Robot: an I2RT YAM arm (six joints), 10 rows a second.
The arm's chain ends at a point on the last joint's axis. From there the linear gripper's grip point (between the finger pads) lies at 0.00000 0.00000 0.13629 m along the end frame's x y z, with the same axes.
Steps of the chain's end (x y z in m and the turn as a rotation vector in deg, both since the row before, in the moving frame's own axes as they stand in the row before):
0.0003 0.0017 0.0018 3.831 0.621 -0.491
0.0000 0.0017 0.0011 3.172 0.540 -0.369
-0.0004 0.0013 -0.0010 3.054 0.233 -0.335
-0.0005 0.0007 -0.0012 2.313 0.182 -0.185
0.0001 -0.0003 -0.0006 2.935 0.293 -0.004
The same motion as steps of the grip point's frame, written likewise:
0.0017 -0.0074 0.0015 3.831 0.621 -0.491
0.0013 -0.0058 0.0009 3.172 0.540 -0.369
0.0001 -0.0060 -0.0012 3.054 0.233 -0.335
-0.0001 -0.0048 -0.0013 2.313 0.182 -0.185
0.0008 -0.0073 -0.0008 2.935 0.293 -0.004

